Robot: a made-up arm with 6 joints. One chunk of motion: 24 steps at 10 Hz.
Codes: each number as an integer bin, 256 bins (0 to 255) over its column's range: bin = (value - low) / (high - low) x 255, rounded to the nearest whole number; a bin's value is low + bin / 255 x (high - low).
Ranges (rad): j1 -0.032..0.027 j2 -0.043..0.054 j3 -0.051..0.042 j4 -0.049..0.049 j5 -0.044..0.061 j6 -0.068..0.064
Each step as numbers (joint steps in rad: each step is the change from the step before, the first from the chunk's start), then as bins.
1 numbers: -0.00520 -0.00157 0.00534 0.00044 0.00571 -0.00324
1 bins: 116 109 154 129 121 125
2 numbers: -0.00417 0.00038 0.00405 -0.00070 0.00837 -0.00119
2 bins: 120 114 151 126 127 129
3 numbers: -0.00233 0.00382 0.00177 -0.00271 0.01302 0.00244
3 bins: 128 123 145 120 138 136
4 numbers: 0.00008 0.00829 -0.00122 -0.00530 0.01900 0.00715
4 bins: 139 135 136 114 153 145
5 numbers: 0.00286 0.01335 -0.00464 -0.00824 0.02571 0.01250
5 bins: 151 148 127 106 169 156
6 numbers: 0.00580 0.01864 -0.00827 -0.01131 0.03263 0.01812
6 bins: 163 162 117 98 186 166
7 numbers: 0.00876 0.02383 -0.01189 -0.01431 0.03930 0.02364
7 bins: 176 176 107 90 202 177
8 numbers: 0.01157 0.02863 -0.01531 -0.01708 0.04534 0.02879
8 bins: 188 188 98 83 217 187
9 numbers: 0.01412 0.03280 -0.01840 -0.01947 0.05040 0.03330
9 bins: 199 199 89 77 229 196
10 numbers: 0.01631 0.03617 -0.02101 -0.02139 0.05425 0.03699
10 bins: 209 208 82 72 239 203
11 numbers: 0.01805 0.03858 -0.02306 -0.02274 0.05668 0.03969
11 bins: 216 214 77 68 245 208
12 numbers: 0.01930 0.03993 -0.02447 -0.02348 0.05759 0.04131
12 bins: 222 218 73 66 247 211
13 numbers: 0.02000 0.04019 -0.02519 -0.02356 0.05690 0.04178
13 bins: 225 219 71 66 245 212
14 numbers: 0.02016 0.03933 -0.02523 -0.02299 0.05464 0.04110
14 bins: 225 216 71 68 240 211
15 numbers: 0.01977 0.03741 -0.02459 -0.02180 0.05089 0.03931
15 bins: 224 211 72 71 230 207
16 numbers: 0.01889 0.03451 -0.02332 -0.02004 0.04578 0.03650
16 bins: 220 204 76 75 218 202
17 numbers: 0.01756 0.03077 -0.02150 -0.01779 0.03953 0.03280
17 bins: 214 194 81 81 203 195
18 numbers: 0.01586 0.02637 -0.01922 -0.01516 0.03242 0.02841
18 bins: 207 182 87 88 186 186
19 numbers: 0.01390 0.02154 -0.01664 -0.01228 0.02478 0.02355
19 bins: 198 170 94 96 167 177
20 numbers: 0.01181 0.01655 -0.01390 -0.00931 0.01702 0.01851
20 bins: 189 157 102 103 148 167
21 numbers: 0.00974 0.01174 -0.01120 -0.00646 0.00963 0.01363
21 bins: 180 144 109 111 130 158
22 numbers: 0.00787 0.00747 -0.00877 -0.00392 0.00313 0.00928
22 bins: 172 133 116 117 114 149
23 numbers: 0.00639 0.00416 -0.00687 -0.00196 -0.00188 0.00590
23 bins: 166 124 121 122 102 143
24 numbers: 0.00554 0.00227 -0.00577 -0.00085 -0.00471 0.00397
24 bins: 162 119 124 125 95 139
